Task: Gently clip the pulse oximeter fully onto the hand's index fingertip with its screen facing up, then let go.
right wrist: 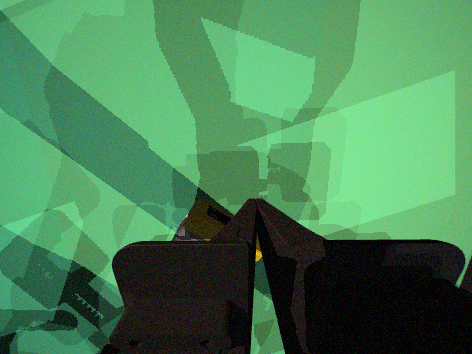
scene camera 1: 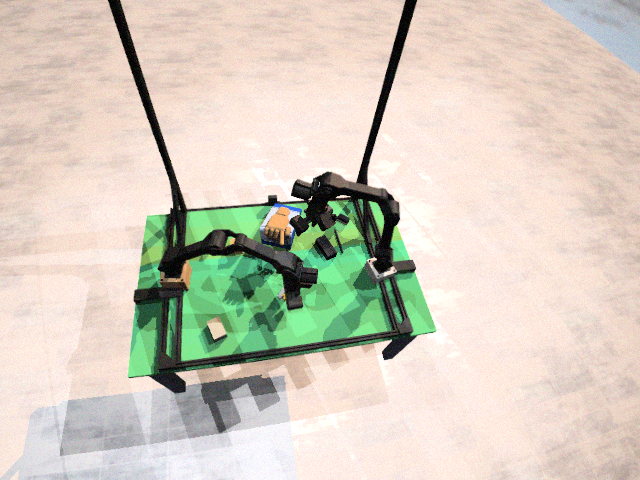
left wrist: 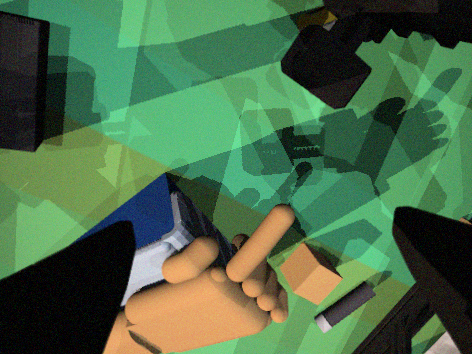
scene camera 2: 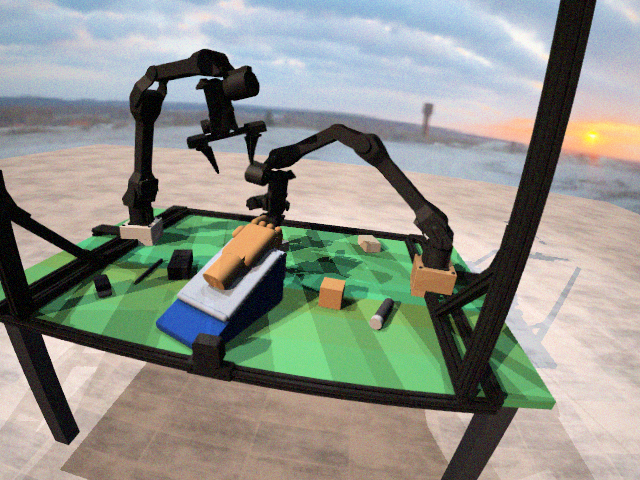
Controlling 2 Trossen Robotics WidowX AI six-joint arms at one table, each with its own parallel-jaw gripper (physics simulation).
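Frame: origin at the left arm's base, x up, y ahead, z left, level; centimetres.
Seen in the pictures: left gripper, fingertip midpoint: (scene camera 1: 305,231) (left wrist: 264,227) (scene camera 2: 235,168); right gripper, fingertip midpoint: (right wrist: 254,205) (scene camera 1: 292,296); left arm's base at its link origin: (scene camera 1: 381,265) (scene camera 2: 141,221); right arm's base at its link origin: (scene camera 1: 173,271) (scene camera 2: 435,264).
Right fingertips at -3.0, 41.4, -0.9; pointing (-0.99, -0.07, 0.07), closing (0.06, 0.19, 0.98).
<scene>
Pixels of each thing's top centre, then the offset from my right fingertips to it, as dx, dy, dz. "*": a spot on its surface instead.
- grey wedge at a spot on its surface: (scene camera 2: 190,324) * +0.0, -13.5, -45.3
- pulse oximeter at its top centre: (right wrist: 217,254) (left wrist: 337,23) (scene camera 2: 279,241) +0.3, +2.6, -3.0
- tan cube at its top centre: (left wrist: 318,285) (scene camera 2: 333,283) +2.1, +15.0, -31.5
- dark cylinder at its top centre: (left wrist: 349,313) (scene camera 2: 383,307) -0.2, +25.7, -37.5
- beige block at its top centre: (scene camera 2: 369,239) (scene camera 1: 216,327) +0.1, +32.2, +2.6
- pen at its top centre: (scene camera 2: 148,269) -2.0, -31.1, -21.0
- small black block at its top centre: (scene camera 2: 101,279) (scene camera 1: 343,217) +0.3, -38.2, -31.1
The tan model hand (scene camera 1: 279,226) (scene camera 2: 247,248) (left wrist: 199,305) lies on a blue and grey wedge (scene camera 2: 190,324) with its index finger (left wrist: 260,242) stretched out. The pulse oximeter (right wrist: 206,219) (left wrist: 315,15), grey with a yellow top, lies on the green table beyond the hand and is partly hidden by my right gripper. My right gripper (right wrist: 254,205) (scene camera 1: 293,301) is shut and low over the table, its fingertips beside the oximeter, not around it. My left gripper (scene camera 2: 232,159) (scene camera 1: 320,221) is open and empty, high above the hand.
A tan cube (scene camera 2: 331,292) (left wrist: 310,274) and a dark cylinder (scene camera 2: 381,313) (left wrist: 343,307) lie near the hand. A beige block (scene camera 2: 369,243) (scene camera 1: 216,329), a black block (scene camera 2: 180,263) (scene camera 1: 326,247), a pen (scene camera 2: 148,271) and a small black block (scene camera 2: 102,285) lie further off.
</scene>
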